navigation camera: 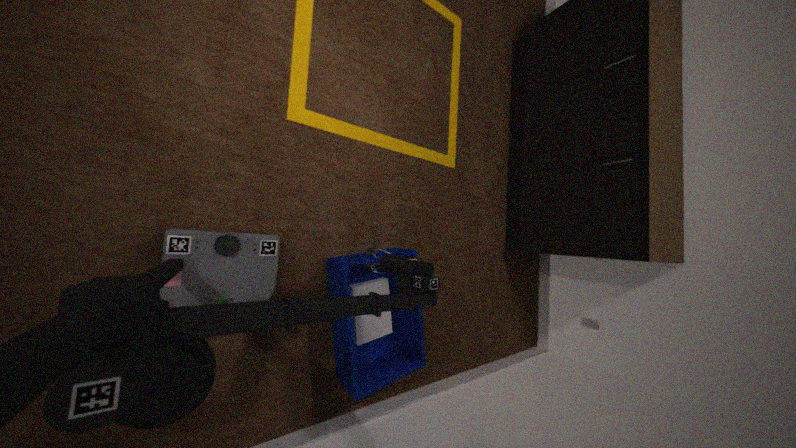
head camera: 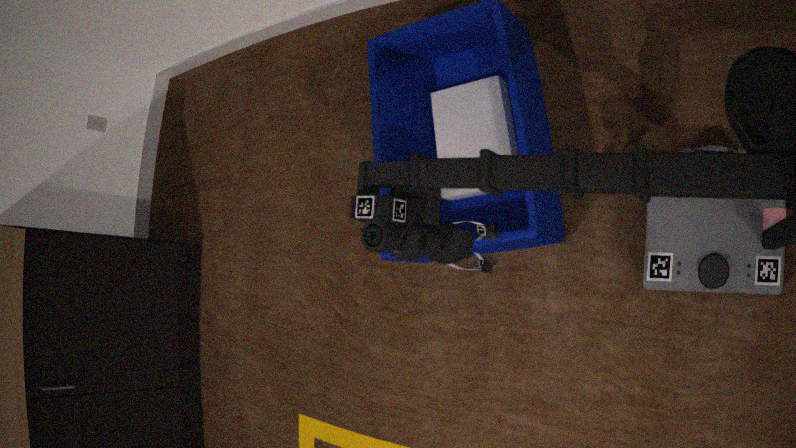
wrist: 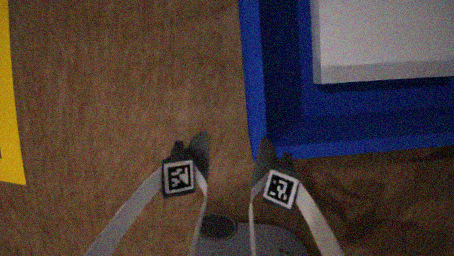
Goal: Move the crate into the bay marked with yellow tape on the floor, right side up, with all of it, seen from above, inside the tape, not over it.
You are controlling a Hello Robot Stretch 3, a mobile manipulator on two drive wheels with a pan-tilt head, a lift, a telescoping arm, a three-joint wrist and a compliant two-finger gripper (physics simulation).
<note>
In view: the gripper (head camera: 492, 248), a blue crate (head camera: 405, 65) and a dark cabinet (navigation camera: 595, 169).
The blue crate shows as well in the navigation camera view (navigation camera: 360, 369). The gripper is seen too in the wrist view (wrist: 232, 152). The dark cabinet also shows in the head camera view (head camera: 106, 327).
</note>
